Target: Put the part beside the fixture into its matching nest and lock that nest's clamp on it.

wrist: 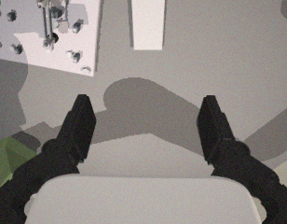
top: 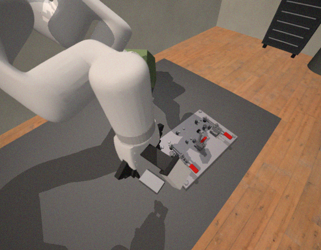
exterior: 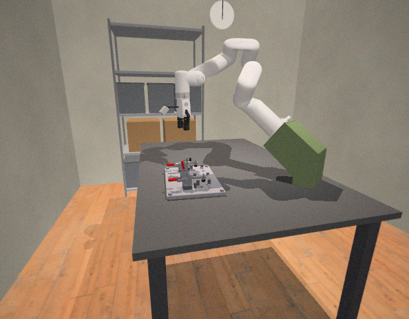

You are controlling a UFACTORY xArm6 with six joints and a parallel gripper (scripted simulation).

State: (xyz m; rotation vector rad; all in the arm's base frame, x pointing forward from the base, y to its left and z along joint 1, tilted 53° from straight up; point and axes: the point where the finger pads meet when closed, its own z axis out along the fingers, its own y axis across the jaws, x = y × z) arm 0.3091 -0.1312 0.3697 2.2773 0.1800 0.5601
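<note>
Now: the part 21 cm below my hand. Round my hand: fixture plate (7 cm ahead, 25 cm to the left, 21 cm below).
</note>
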